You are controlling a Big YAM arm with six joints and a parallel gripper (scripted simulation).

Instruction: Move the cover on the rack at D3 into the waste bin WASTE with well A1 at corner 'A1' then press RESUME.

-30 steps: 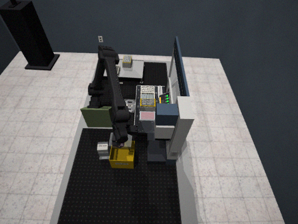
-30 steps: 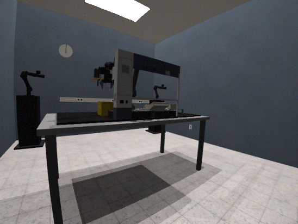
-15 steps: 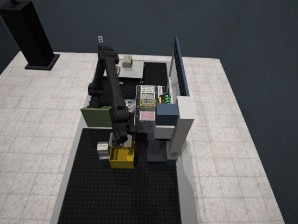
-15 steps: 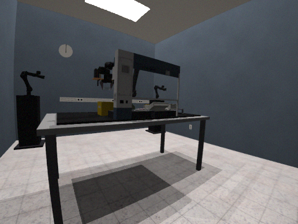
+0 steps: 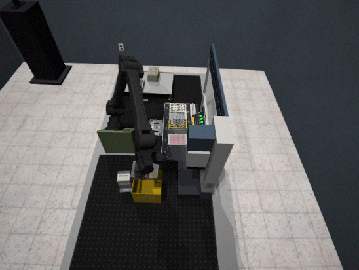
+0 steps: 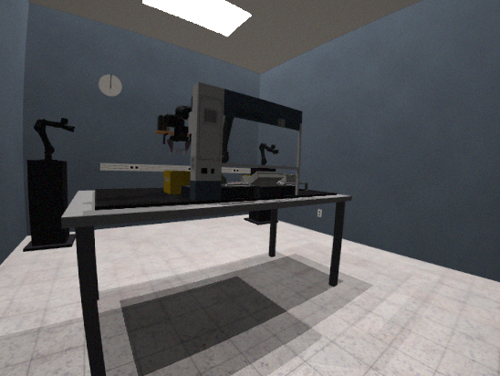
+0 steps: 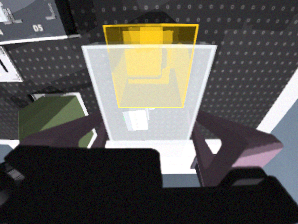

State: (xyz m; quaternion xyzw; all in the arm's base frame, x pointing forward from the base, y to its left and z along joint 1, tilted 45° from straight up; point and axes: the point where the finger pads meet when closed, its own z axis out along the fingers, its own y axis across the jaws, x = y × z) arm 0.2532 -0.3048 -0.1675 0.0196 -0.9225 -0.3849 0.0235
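Right now the yellow waste bin is 10 mm ahead of my hand and 210 mm below it. From my hand the other things lie so: clear cover (10 mm above); liquid handler tower (330 mm ahead, 40 mm to the left, 30 mm above); resume key box (140 mm behind, 50 mm to the left, 190 mm below).
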